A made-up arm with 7 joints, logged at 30 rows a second.
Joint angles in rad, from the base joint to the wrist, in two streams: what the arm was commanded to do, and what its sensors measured. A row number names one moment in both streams.
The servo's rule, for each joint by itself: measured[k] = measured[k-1] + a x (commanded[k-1-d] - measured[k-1]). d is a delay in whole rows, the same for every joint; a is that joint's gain. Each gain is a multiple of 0.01, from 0.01 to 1. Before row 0 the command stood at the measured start. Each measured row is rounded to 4 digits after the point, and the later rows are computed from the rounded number. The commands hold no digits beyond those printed.
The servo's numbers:
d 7
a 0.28 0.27 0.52 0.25 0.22 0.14 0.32
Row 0, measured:
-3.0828, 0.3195, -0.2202, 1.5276, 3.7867, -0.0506, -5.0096
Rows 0 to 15, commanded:
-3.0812, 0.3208, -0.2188, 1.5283, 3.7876, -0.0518, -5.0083
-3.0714, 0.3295, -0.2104, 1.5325, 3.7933, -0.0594, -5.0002
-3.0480, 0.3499, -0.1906, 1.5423, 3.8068, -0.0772, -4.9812
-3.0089, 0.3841, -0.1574, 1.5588, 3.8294, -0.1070, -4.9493
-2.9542, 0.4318, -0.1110, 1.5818, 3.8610, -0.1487, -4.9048
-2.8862, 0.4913, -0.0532, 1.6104, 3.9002, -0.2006, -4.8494
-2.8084, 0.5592, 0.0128, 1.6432, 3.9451, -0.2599, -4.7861
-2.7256, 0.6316, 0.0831, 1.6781, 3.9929, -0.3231, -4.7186
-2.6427, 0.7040, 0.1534, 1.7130, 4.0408, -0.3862, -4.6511
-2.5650, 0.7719, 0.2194, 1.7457, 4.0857, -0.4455, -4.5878
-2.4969, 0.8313, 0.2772, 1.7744, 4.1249, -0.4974, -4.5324
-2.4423, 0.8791, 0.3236, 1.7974, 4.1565, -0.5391, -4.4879
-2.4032, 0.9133, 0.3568, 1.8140, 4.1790, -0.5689, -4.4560
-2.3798, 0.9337, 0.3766, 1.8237, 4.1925, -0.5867, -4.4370
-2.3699, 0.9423, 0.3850, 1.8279, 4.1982, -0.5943, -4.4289
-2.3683, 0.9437, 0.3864, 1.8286, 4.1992, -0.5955, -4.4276
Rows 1 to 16, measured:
-3.0828, 0.3195, -0.2202, 1.5276, 3.7867, -0.0506, -5.0096
-3.0828, 0.3195, -0.2202, 1.5276, 3.7867, -0.0506, -5.0096
-3.0828, 0.3195, -0.2202, 1.5276, 3.7867, -0.0506, -5.0096
-3.0828, 0.3195, -0.2202, 1.5276, 3.7867, -0.0506, -5.0096
-3.0828, 0.3195, -0.2202, 1.5276, 3.7867, -0.0506, -5.0096
-3.0828, 0.3195, -0.2202, 1.5276, 3.7867, -0.0506, -5.0096
-3.0828, 0.3195, -0.2202, 1.5276, 3.7867, -0.0506, -5.0096
-3.0824, 0.3199, -0.2195, 1.5278, 3.7869, -0.0508, -5.0092
-3.0793, 0.3225, -0.2148, 1.5290, 3.7883, -0.0520, -5.0063
-3.0705, 0.3299, -0.2022, 1.5323, 3.7924, -0.0555, -4.9983
-3.0533, 0.3445, -0.1789, 1.5389, 3.8005, -0.0627, -4.9826
-3.0256, 0.3681, -0.1436, 1.5496, 3.8138, -0.0747, -4.9577
-2.9866, 0.4014, -0.0966, 1.5648, 3.8328, -0.0923, -4.9230
-2.9367, 0.4440, -0.0397, 1.5844, 3.8575, -0.1158, -4.8792
-2.8776, 0.4947, 0.0242, 1.6078, 3.8873, -0.1448, -4.8278
-2.8118, 0.5512, 0.0914, 1.6341, 3.9211, -0.1786, -4.7713

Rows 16 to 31, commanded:
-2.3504, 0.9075, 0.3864, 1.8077, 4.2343, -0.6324, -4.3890
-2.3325, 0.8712, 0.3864, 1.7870, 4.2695, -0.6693, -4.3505
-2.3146, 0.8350, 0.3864, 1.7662, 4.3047, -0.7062, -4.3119
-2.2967, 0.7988, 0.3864, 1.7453, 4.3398, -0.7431, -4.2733
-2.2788, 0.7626, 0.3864, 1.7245, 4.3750, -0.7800, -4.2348
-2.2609, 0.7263, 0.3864, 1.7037, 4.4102, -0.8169, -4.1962
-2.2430, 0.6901, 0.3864, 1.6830, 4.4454, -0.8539, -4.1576
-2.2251, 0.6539, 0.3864, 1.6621, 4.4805, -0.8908, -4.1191
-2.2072, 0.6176, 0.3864, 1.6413, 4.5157, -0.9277, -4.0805
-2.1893, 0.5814, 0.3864, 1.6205, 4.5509, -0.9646, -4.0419
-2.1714, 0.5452, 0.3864, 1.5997, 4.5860, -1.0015, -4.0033
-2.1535, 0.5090, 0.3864, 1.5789, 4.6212, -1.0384, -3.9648
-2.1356, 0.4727, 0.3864, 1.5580, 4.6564, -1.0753, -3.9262
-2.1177, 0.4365, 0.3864, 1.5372, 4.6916, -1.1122, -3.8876
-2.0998, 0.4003, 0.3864, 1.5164, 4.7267, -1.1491, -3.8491
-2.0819, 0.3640, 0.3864, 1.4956, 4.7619, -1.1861, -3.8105
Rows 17 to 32, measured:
-2.7427, 0.6108, 0.1580, 1.6620, 3.9573, -0.2160, -4.7126
-2.6739, 0.6703, 0.2200, 1.6901, 3.9942, -0.2554, -4.6549
-2.6091, 0.7267, 0.2739, 1.7169, 4.0299, -0.2951, -4.6015
-2.5514, 0.7771, 0.3170, 1.7412, 4.0627, -0.3334, -4.5549
-2.5034, 0.8194, 0.3480, 1.7618, 4.0913, -0.3689, -4.5172
-2.4660, 0.8526, 0.3672, 1.7783, 4.1148, -0.4005, -4.4889
-2.4386, 0.8772, 0.3772, 1.7909, 4.1334, -0.4278, -4.4693
-2.4139, 0.8854, 0.3820, 1.7951, 4.1556, -0.4564, -4.4436
-2.3911, 0.8816, 0.3843, 1.7931, 4.1807, -0.4862, -4.4138
-2.3697, 0.8690, 0.3854, 1.7864, 4.2080, -0.5170, -4.3812
-2.3493, 0.8500, 0.3859, 1.7761, 4.2370, -0.5487, -4.3467
-2.3296, 0.8264, 0.3862, 1.7632, 4.2674, -0.5811, -4.3109
-2.3104, 0.7994, 0.3863, 1.7483, 4.2988, -0.6141, -4.2742
-2.2915, 0.7699, 0.3864, 1.7320, 4.3311, -0.6477, -4.2369
-2.2729, 0.7386, 0.3864, 1.7145, 4.3640, -0.6817, -4.1992
-2.2545, 0.7059, 0.3864, 1.6962, 4.3974, -0.7161, -4.1612

